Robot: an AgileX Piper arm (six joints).
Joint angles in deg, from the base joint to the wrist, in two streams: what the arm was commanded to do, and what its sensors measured. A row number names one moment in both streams.
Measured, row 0:
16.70 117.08 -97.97 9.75 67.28 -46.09
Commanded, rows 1 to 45:
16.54 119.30 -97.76 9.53 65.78 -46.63
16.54 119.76 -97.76 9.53 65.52 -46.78
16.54 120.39 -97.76 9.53 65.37 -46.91
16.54 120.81 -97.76 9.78 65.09 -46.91
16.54 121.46 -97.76 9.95 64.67 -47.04
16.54 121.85 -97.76 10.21 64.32 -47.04
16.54 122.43 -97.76 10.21 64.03 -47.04
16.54 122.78 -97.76 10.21 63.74 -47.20
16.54 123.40 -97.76 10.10 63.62 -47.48
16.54 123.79 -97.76 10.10 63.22 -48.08
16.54 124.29 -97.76 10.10 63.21 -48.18
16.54 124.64 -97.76 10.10 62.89 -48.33
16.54 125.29 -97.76 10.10 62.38 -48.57
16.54 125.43 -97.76 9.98 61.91 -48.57
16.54 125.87 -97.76 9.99 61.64 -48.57
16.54 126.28 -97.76 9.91 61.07 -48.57
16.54 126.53 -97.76 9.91 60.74 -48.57
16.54 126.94 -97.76 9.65 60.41 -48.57
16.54 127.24 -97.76 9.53 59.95 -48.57
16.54 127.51 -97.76 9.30 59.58 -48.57
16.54 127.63 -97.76 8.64 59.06 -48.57
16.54 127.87 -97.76 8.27 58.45 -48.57
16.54 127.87 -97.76 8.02 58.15 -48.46
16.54 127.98 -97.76 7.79 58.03 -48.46
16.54 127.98 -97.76 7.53 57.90 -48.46
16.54 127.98 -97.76 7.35 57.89 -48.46
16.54 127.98 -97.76 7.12 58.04 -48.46
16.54 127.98 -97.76 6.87 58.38 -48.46
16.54 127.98 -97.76 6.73 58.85 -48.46
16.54 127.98 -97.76 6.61 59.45 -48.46
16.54 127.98 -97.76 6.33 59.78 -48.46
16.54 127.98 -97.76 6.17 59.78 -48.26
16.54 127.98 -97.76 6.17 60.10 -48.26
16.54 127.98 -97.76 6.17 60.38 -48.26
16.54 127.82 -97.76 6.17 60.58 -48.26
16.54 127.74 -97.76 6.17 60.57 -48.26
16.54 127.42 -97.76 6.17 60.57 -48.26
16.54 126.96 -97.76 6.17 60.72 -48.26
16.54 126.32 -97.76 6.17 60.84 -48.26
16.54 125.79 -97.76 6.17 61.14 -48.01
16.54 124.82 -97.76 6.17 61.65 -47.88
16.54 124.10 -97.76 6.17 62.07 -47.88
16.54 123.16 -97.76 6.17 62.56 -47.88
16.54 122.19 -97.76 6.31 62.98 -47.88
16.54 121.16 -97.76 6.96 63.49 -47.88
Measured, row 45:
16.70 125.82 -97.53 6.78 62.08 -47.60
